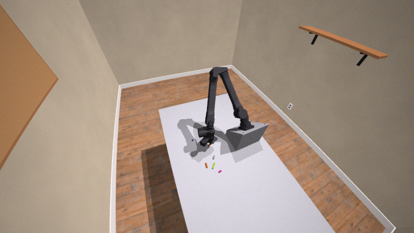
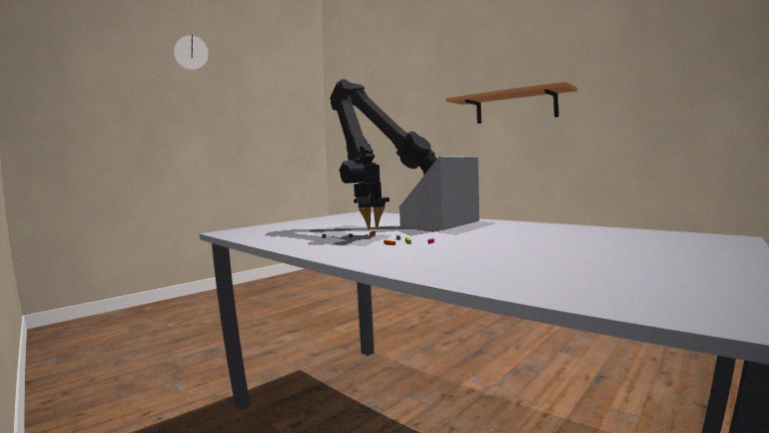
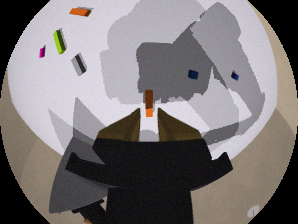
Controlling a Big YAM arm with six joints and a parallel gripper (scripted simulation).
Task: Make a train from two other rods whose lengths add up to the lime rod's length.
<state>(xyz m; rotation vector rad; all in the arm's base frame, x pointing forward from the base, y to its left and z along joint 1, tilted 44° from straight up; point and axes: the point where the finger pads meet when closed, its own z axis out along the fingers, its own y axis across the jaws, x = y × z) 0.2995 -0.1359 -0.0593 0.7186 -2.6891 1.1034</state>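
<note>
Right now my hand is 120 mm to the right of the grey rod, 20 mm above it and 10 mm short of it. Round my hand: magenta rod 250 mm to the left, 20 mm below, 20 mm ahead; then lime rod 190 mm to the left, 40 mm ahead, 20 mm below.
</note>
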